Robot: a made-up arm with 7 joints.
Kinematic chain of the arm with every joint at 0, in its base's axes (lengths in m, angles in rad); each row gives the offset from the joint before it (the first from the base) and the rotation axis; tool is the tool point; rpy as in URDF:
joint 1: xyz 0 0 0.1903 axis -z
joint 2: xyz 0 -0.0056 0.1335 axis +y
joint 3: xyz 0 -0.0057 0.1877 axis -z
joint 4: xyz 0 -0.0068 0.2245 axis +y
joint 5: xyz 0 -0.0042 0.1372 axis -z
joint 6: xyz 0 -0.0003 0.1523 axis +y
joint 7: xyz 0 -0.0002 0.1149 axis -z
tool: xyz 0 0 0 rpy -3.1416 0 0
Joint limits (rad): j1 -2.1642..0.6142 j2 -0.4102..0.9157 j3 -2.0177..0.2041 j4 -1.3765..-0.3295 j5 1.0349..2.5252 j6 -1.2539..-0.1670 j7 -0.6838..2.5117
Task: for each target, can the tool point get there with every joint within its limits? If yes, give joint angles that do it. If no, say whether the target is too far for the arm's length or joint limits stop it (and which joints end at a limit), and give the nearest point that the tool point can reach.
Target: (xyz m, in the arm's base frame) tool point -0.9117 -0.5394 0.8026
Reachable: no: too far | nearest point -0.4865 -0.2879 0.7469 | short by 0.497 m
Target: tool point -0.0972 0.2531 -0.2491
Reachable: no: joint limits stop it (at a limit: joint 1, joint 2, joint 3, joint 4, joint 5, joint 6) | nearest point 0.0384 0.6078 0.4838 | short by 0.825 m
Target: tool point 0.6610 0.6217 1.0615
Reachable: no: too far | nearest point 0.4569 0.4297 0.8337 | short by 0.361 m
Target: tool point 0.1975 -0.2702 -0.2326
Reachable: no: joint limits stop it (at a limit: joint 2, joint 3, joint 4, joint 5, joint 6) | nearest point 0.3594 -0.4916 0.4838 | short by 0.767 m
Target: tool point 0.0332 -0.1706 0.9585
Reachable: yes | joints -1.6848 0.2654 -0.2397 -1.1968 1.8585 -0.9229 1.5660
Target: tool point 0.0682 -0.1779 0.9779
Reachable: yes | joints 0.1119 0.6566 -0.5192 -1.1653 1.6518 -0.3347 1.5000
